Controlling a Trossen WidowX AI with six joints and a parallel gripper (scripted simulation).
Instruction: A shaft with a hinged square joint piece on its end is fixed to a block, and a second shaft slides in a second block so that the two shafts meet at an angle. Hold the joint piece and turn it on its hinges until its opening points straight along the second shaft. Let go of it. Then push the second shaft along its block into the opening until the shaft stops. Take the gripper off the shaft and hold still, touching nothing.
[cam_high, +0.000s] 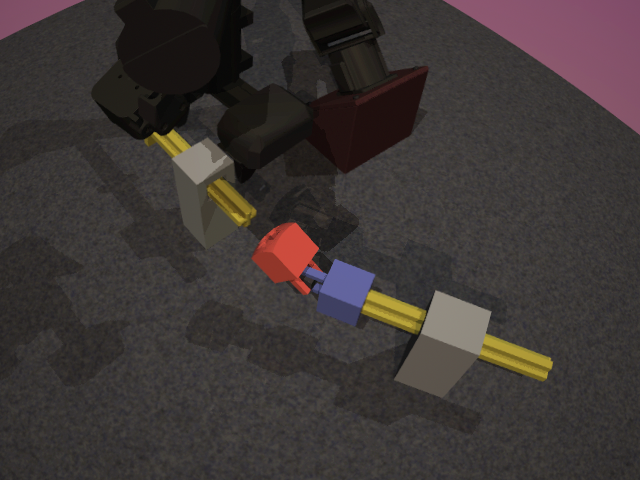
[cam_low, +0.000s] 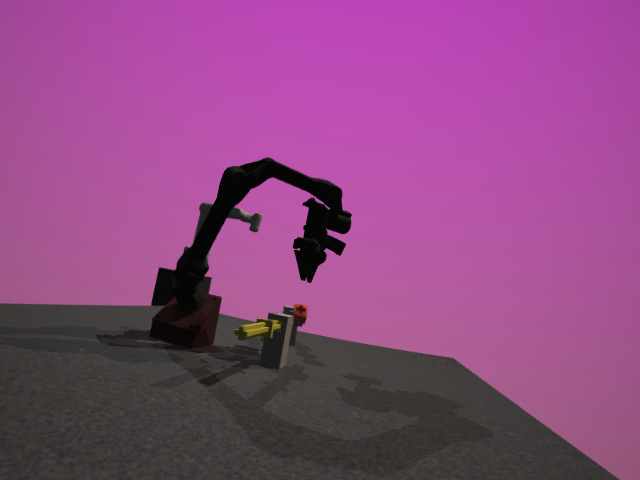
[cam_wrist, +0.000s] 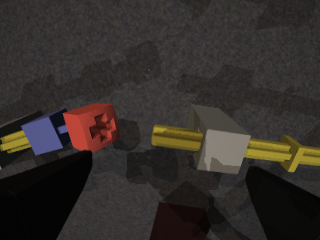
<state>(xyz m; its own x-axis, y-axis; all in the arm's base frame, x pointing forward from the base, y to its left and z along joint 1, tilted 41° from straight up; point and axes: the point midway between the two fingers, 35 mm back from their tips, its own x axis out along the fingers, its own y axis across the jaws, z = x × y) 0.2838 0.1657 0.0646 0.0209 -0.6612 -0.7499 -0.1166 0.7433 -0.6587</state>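
My gripper tip is now 10 cm above the red joint piece, 8 cm to the right of it and 3 cm past it.
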